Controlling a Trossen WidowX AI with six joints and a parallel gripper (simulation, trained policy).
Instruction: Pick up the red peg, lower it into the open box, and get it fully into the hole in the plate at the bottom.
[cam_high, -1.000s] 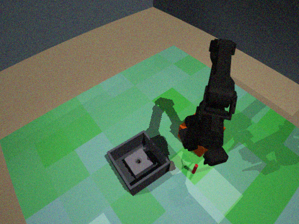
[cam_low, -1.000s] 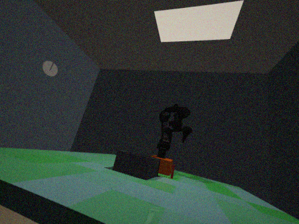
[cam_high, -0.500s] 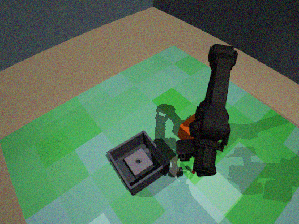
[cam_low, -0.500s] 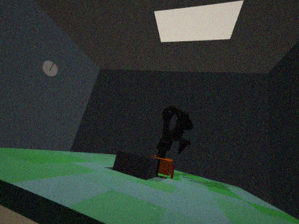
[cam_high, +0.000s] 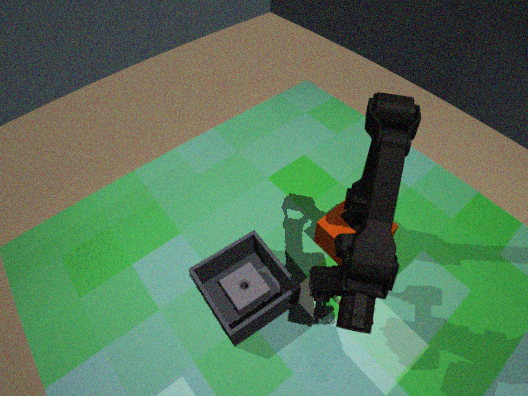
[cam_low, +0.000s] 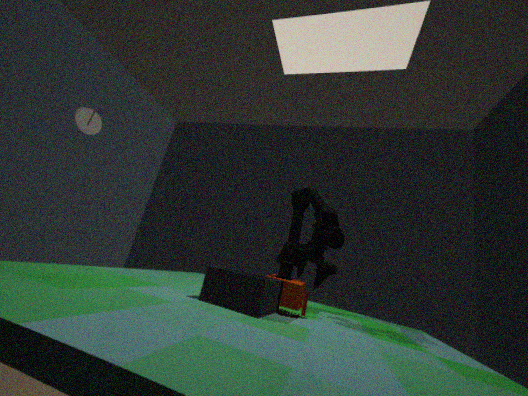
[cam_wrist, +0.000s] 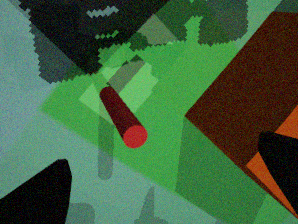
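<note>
Right now the red peg is 10 mm to the left of my gripper tip and 70 mm below it. Also, from my gripper tip: dark grey box: 170 mm ahead, 160 mm to the right, 80 mm below; grey plate: 170 mm ahead, 160 mm to the right, 60 mm below.
</note>
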